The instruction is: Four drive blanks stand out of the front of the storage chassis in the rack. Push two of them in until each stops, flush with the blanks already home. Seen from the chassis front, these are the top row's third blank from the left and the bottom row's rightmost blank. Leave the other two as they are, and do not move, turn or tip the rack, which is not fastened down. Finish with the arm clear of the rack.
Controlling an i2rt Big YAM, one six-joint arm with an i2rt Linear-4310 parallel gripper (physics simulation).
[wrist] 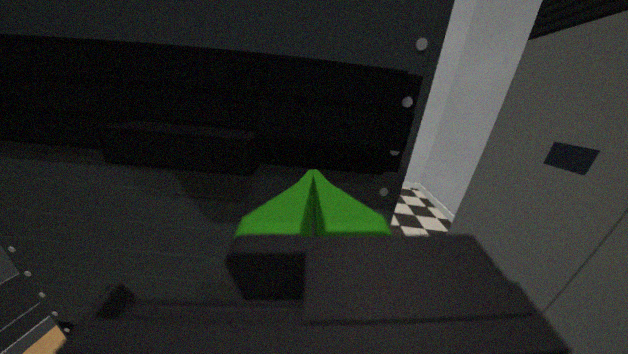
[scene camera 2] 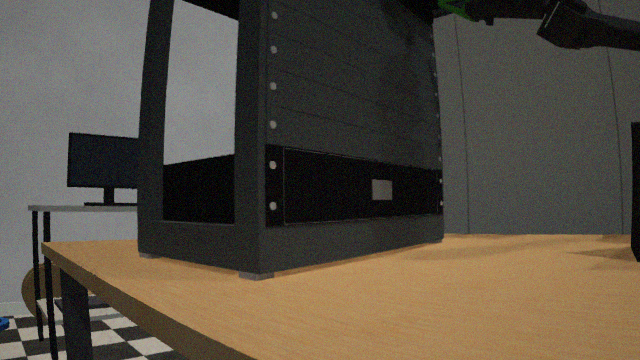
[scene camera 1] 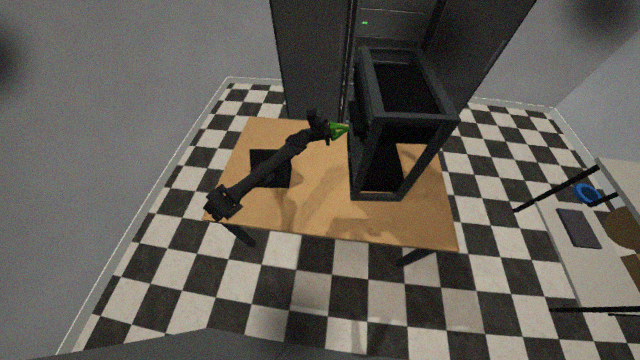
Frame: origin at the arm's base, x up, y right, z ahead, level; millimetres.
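Seen in the pictures: gripper, fingertip midpoint: (wrist: 313, 177) (scene camera 2: 438, 2) (scene camera 1: 349, 128).
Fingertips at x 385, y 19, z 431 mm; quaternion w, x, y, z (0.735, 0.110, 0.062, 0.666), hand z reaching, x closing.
Offsets run from my fingertips to a thing's middle. "spot": to the spot under its first point. Level surfaces: height alone.
My gripper (scene camera 1: 348, 129) (wrist: 313, 177) is shut and empty, its green fingertips together in front of the rack (scene camera 1: 407, 118) (scene camera 2: 250, 150). In the wrist view, the storage chassis @[spot: dy +4, dx +41, dz +11 mm] (wrist: 325, 115) is a very dark band across the rack front. The fingertips appear just below its lower edge, toward its right end; whether they touch anything is unclear. One dark blank @[dy -103, dx +7, dz +60 mm] (wrist: 177, 149) stands out of the bottom row, left of the fingertips. At the bottom row's right end I see no blank standing out. The top row's blanks are too dark to tell apart. The rack stands upright.
The rack stands on the wooden table @[dx -467 mm] (scene camera 1: 320, 200) (scene camera 2: 450, 300). Grey panels with screws fill its front below the chassis, above a black unit (scene camera 2: 330, 187) with a pale label. Tall dark cabinets (scene camera 1: 315, 60) stand behind. A side bench (scene camera 1: 565, 235) is at the right.
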